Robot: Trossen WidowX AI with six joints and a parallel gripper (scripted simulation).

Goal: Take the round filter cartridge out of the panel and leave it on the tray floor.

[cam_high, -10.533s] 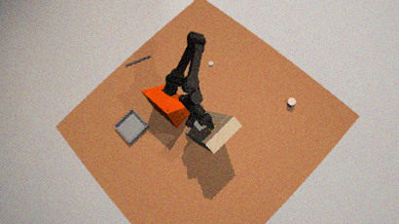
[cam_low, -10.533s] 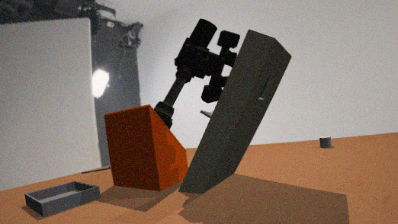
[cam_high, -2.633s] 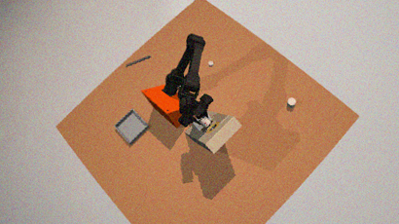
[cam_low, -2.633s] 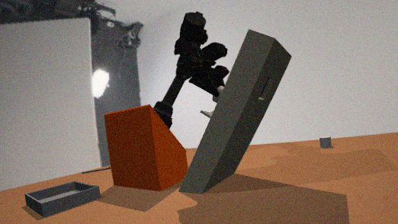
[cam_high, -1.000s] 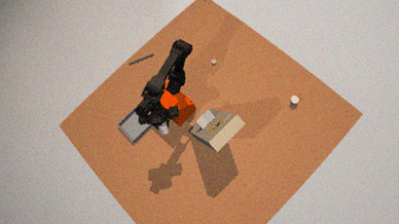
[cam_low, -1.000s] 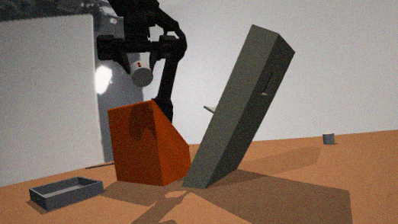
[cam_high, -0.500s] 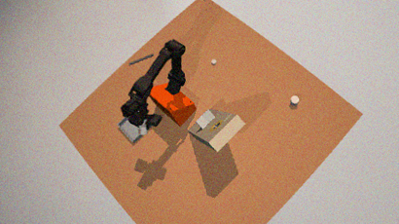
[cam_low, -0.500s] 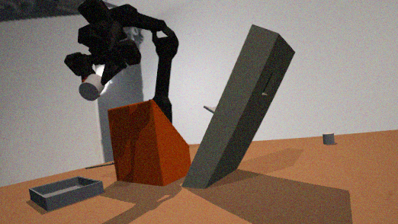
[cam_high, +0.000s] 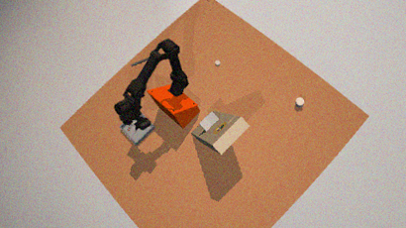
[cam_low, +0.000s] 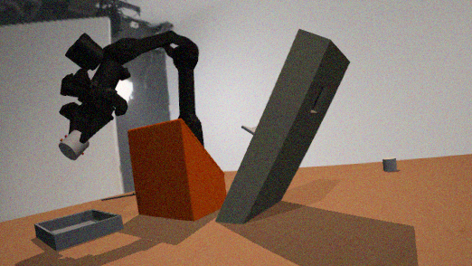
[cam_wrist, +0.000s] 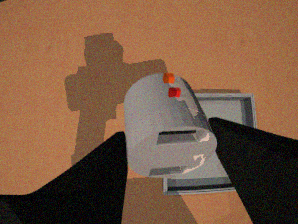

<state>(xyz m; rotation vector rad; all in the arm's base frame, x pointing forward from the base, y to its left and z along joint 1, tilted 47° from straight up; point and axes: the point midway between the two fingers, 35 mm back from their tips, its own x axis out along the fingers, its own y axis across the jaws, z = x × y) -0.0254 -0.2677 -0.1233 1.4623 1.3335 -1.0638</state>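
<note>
Now: the grey tray 8 cm behind my gripper tip, 2 cm to the left of it and 19 cm below it. Also, from my gripper tip: beige service panel (35 cm ahead, 25 cm to the left, 3 cm below); grey ledge (30 cm ahead, 25 cm to the left, 4 cm below); round filter cartridge (right at my gripper tip).
</note>
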